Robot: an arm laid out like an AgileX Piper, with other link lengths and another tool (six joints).
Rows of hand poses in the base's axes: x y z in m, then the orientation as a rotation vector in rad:
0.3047 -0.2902 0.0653 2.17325 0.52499 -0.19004
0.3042 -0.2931 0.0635 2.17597 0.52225 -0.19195
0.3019 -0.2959 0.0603 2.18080 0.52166 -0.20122
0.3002 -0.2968 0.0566 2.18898 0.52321 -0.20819
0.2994 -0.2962 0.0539 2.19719 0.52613 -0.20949
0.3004 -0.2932 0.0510 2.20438 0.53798 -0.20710
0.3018 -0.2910 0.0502 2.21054 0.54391 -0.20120
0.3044 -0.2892 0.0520 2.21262 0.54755 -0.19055
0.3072 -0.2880 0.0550 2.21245 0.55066 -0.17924
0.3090 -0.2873 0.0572 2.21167 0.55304 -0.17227
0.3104 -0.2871 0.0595 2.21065 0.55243 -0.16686
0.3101 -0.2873 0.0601 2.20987 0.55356 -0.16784
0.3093 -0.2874 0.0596 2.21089 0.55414 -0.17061
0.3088 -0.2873 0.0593 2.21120 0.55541 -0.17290
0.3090 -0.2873 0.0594 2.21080 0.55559 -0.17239
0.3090 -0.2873 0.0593 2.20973 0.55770 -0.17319
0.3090 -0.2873 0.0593 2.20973 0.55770 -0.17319
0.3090 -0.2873 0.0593 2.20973 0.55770 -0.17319
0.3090 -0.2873 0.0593 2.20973 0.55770 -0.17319
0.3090 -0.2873 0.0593 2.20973 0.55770 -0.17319
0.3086 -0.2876 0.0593 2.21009 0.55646 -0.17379
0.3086 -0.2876 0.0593 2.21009 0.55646 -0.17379
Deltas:
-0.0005 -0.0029 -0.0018 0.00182 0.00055 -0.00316
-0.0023 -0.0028 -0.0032 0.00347 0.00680 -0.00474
-0.0017 -0.0009 -0.0037 0.00741 0.00624 -0.00321
-0.0008 0.0006 -0.0027 0.00836 0.00269 -0.00030
0.0010 0.0030 -0.0029 0.00972 0.00330 0.00731
0.0014 0.0022 -0.0008 0.00786 -0.00148 0.00465
0.0026 0.0018 0.0018 0.00403 -0.00607 0.00559
0.0028 0.0012 0.0030 0.00188 -0.00694 0.00596
0.0018 0.0007 0.0022 0.00063 -0.00417 0.00414
0.0014 0.0002 0.0023 -0.00042 -0.00419 0.00162
-0.0003 -0.0002 0.0006 -0.00063 0.00104 0.00062
-0.0008 -0.0001 -0.0005 0.00074 0.00229 -0.00075
-0.0005 0.0001 -0.0003 0.00027 0.00213 0.00004
0.0002 0.0000 0.0001 -0.00028 -0.00034 0.00038
0.0000 0.0000 -0.0001 -0.00068 0.00124 0.00143
0.0000 0.0000 0.0000 0.00000 0.00000 0.00000
0.0000 0.0000 0.0000 0.00000 0.00000 0.00000
0.0000 0.0000 0.0000 0.00000 0.00000 0.00000
0.0000 0.0000 0.0000 0.00000 0.00000 0.00000
-0.0004 -0.0003 0.0000 0.00000 0.00001 -0.00113
0.0000 0.0000 0.0000 0.00000 0.00000 0.00000

